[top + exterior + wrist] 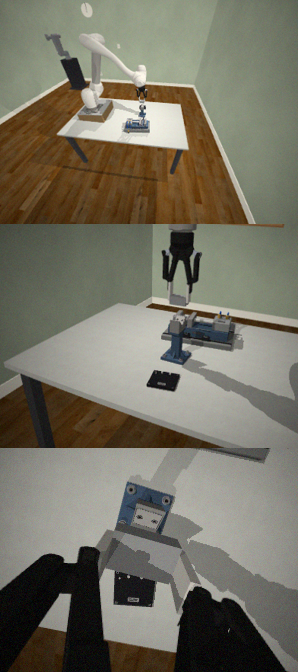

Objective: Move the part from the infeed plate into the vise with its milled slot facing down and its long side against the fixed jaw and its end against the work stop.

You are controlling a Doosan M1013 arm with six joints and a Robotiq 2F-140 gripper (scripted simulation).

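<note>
Right now my hand is 210 mm to the left of the fixed jaw, 180 mm above it and 80 mm short of it. The rest, counted from my hand: part 30 mm below; then work stop 170 mm to the right, 170 mm below, 50 mm ahead; then blue v-block stand 200 mm below.
</note>
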